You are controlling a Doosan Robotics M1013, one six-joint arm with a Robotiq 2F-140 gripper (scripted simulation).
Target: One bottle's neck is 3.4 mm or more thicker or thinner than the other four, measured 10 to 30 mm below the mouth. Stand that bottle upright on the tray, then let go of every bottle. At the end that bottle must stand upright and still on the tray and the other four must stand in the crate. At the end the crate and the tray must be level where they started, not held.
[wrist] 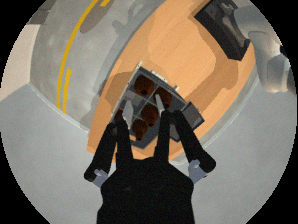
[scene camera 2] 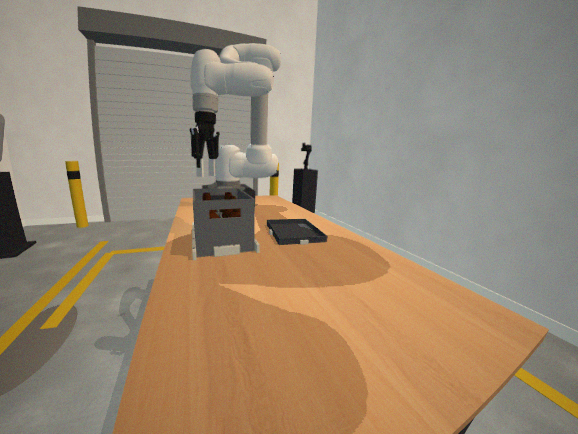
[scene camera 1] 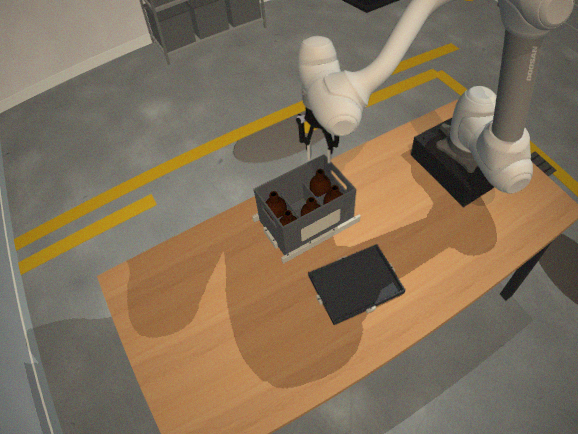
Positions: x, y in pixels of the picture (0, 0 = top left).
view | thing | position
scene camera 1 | my gripper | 319, 158
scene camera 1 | dark tray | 349, 286
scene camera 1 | crate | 291, 187
